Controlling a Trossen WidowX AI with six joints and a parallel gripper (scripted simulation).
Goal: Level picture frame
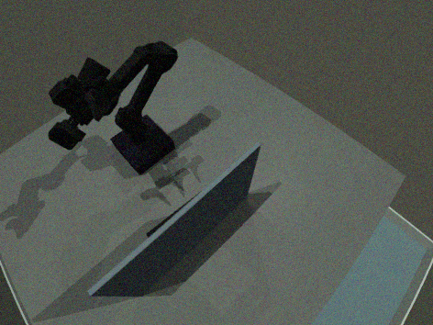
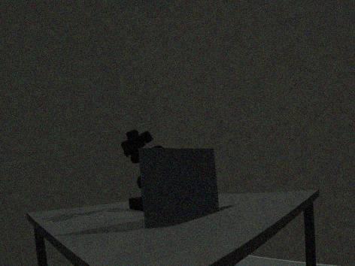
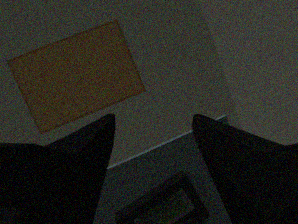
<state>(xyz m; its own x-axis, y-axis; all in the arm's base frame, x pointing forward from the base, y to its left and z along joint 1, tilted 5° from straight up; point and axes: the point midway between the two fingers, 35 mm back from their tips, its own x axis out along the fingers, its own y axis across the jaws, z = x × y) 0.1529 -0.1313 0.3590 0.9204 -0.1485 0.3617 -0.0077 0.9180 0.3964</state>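
My gripper tip is now 21 cm short of the picture frame, 4 cm to the right of it and 24 cm above it. Round my gripper tip: blue-grey wall panel 22 cm ahead, 6 cm to the left, 26 cm below.
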